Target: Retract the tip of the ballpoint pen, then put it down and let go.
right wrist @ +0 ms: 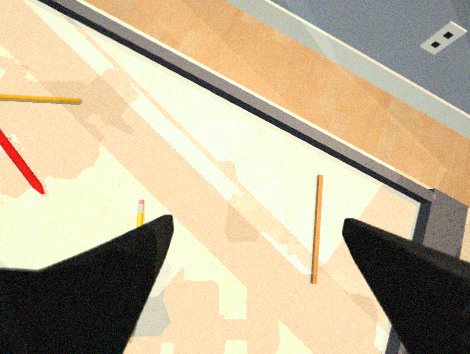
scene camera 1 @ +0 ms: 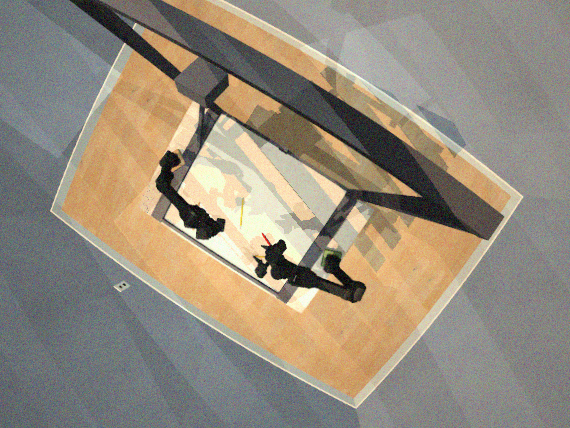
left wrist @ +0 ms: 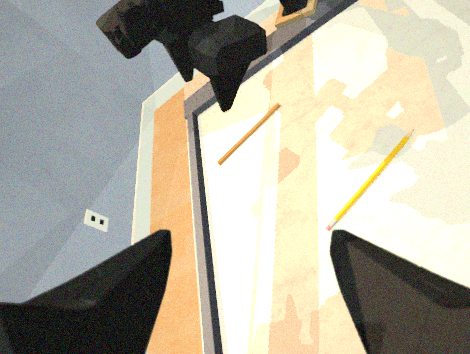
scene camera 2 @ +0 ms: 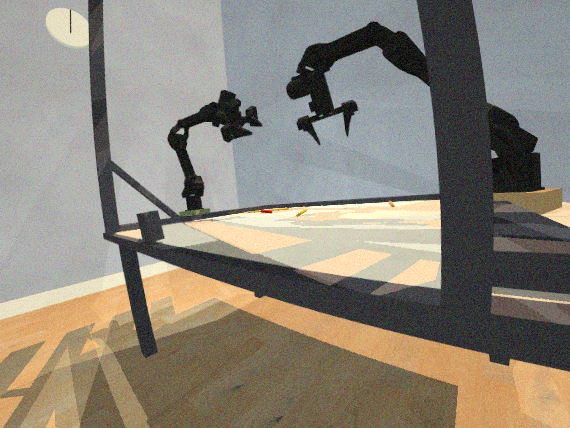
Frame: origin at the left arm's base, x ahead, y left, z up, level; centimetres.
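Seen in the pictures: left gripper, fingertip midpoint: (scene camera 1: 256, 250) (left wrist: 251, 241) (scene camera 2: 257, 129); right gripper, fingertip midpoint: (right wrist: 257, 224) (left wrist: 206, 94) (scene camera 2: 333, 140); left arm's base, link origin: (scene camera 1: 331, 260) (scene camera 2: 194, 209); right arm's base, link origin: (scene camera 1: 174, 160) (left wrist: 296, 3) (scene camera 2: 515, 191).
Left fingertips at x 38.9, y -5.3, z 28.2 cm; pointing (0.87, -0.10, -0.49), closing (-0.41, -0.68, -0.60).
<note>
Pixels of each thing's middle, then the offset from my left fingertips to it.
- red pen-shaped thing, body centre: (right wrist: 17, 157) (scene camera 2: 266, 211) (scene camera 1: 267, 242) dx -1.2, dy +3.7, dz -31.5 cm
- yellow pencil, body centre: (left wrist: 371, 179) (right wrist: 136, 268) (scene camera 2: 302, 212) (scene camera 1: 241, 212) dx +16.9, dy -9.9, dz -31.6 cm
- orange-brown stick, body centre: (right wrist: 317, 226) (left wrist: 248, 134) (scene camera 2: 391, 203) dx +44.0, dy -2.2, dz -31.6 cm
- yellow-orange stick, body centre: (right wrist: 9, 97) dx -4.6, dy +12.6, dz -31.6 cm
A red pen-shaped thing (scene camera 1: 266, 239) (scene camera 2: 266, 211) (right wrist: 20, 162) lies on the table near the left gripper in scene camera 1; it is cut off at the left edge of the right wrist view. Whether its tip is out cannot be made out. My left gripper (scene camera 1: 260, 251) (scene camera 2: 256, 129) (left wrist: 251, 241) is partly open and empty, above the table. My right gripper (scene camera 2: 333, 140) (left wrist: 206, 94) (right wrist: 257, 224) is wide open and empty, high above the table. The red thing does not show in the left wrist view.
A yellow pencil (scene camera 1: 242, 212) (scene camera 2: 301, 213) (left wrist: 370, 180) (right wrist: 141, 212), an orange-brown stick (scene camera 2: 391, 204) (left wrist: 249, 134) (right wrist: 317, 230) and a yellow-orange stick (right wrist: 40, 99) lie on the table. A dark frame edge (left wrist: 199, 175) (right wrist: 250, 105) borders the table top. Dark posts (scene camera 2: 462, 150) rise beside it.
</note>
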